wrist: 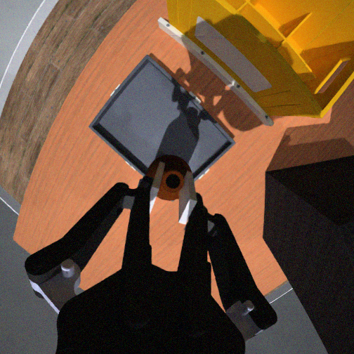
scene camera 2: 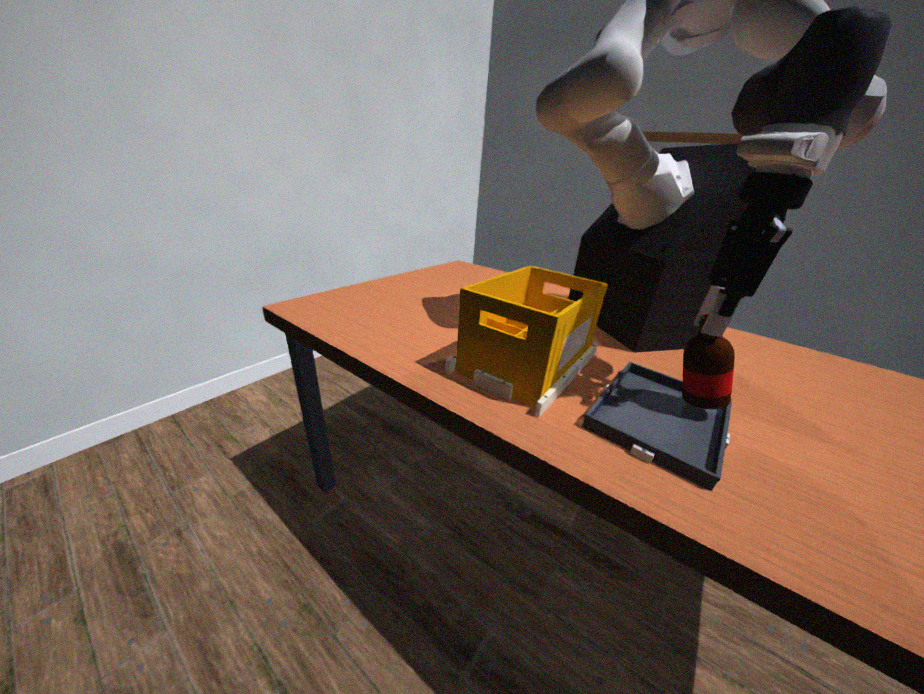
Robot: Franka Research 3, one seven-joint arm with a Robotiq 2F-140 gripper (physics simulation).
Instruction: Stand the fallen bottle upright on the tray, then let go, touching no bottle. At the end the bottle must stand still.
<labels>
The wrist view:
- my gripper: 172, 176
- brown bottle: 175, 167
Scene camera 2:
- my gripper: 706, 330
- brown bottle: 708, 361
</labels>
